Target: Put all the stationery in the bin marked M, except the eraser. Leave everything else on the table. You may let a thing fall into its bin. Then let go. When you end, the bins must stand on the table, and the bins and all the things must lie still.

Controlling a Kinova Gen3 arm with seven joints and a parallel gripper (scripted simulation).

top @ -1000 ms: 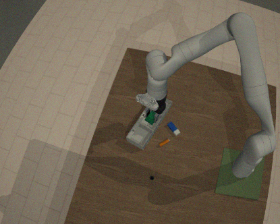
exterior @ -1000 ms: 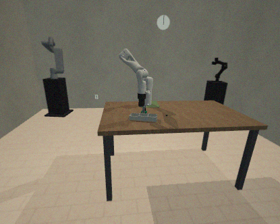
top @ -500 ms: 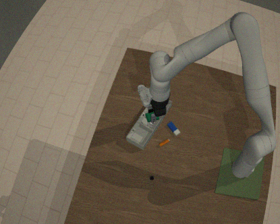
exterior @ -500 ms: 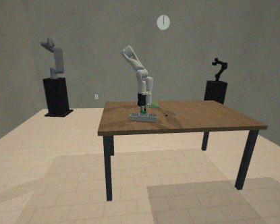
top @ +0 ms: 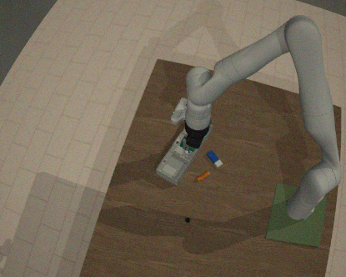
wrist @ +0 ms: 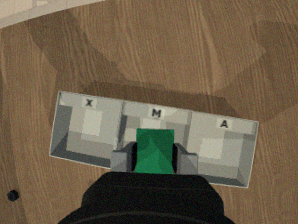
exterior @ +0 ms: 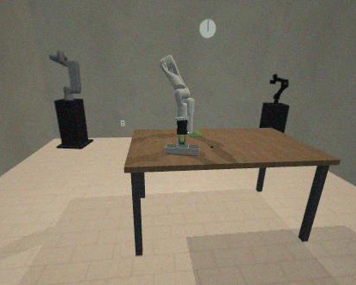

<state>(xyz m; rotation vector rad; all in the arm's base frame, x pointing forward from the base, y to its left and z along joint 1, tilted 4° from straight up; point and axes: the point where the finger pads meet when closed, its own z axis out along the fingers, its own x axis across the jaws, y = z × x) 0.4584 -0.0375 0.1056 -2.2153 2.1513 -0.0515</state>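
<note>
Now: the bin 10 mm ahead of my hand and 60 mm below it. Round my hand: white eraser 100 mm behind, 10 mm to the right, 80 mm below; then small white thing 70 mm below; then green notepad 10 mm below.
</note>
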